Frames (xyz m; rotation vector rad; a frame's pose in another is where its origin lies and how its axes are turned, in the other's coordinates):
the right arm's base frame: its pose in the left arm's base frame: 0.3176 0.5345 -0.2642 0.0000 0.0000 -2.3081
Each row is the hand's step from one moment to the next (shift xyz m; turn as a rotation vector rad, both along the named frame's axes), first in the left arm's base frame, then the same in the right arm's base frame.
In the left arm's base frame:
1: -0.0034 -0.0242 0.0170 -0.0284 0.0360 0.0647
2: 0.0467 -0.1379 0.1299 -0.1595 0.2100 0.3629
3: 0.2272 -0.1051 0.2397 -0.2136 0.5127 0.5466
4: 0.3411 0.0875 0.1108 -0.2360 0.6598 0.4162
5: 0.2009 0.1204 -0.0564 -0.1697 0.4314 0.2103
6: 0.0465 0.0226 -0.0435 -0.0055 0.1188 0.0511
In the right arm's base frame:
1: 0.0202 0.0138 0.0170 -0.0076 -0.0452 0.0647
2: 0.0707 0.1273 0.1299 -0.0482 -0.2593 0.3629
3: -0.0749 0.2389 0.2397 -0.2359 -0.5028 0.5466
4: -0.2941 0.1937 0.1108 -0.3298 -0.6183 0.4162
5: -0.2242 0.0678 -0.0564 -0.2053 -0.4157 0.2103
6: -0.0480 0.0192 -0.0435 -0.0842 -0.0839 0.0511

